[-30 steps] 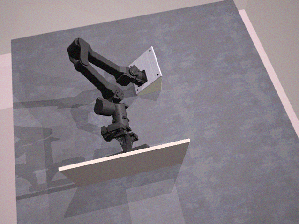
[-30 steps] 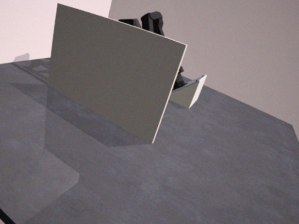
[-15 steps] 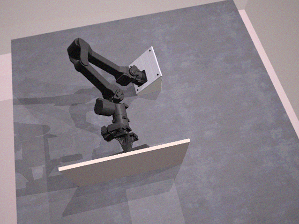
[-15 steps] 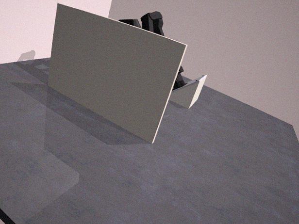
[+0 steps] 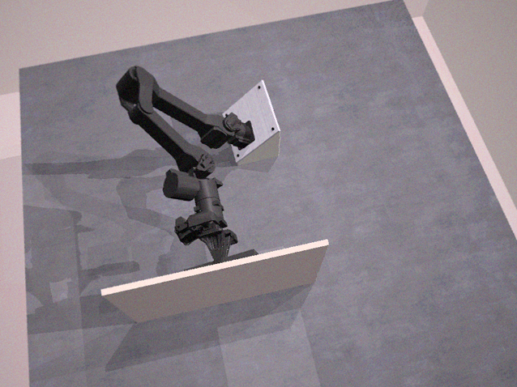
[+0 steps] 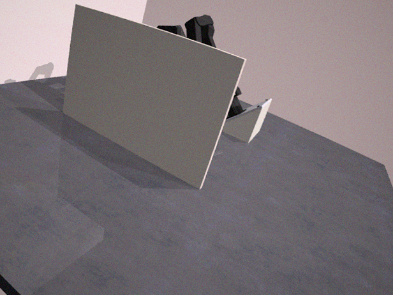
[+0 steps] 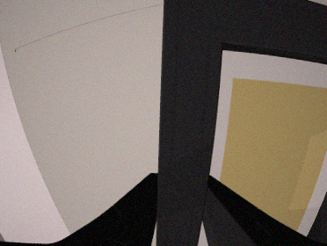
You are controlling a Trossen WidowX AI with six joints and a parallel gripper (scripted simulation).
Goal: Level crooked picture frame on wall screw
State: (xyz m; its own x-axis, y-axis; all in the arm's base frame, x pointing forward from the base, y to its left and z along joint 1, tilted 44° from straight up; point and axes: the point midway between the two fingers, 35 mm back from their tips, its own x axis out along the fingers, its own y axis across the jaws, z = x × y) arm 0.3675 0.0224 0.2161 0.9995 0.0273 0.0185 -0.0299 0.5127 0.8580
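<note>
Now: the picture frame 1 cm ahead of my gripper tip, 1 cm to the left of it and 5 cm below it. Also, from my gripper tip: wall panel 2 cm ahead, 1 cm to the right, 6 cm below.
</note>
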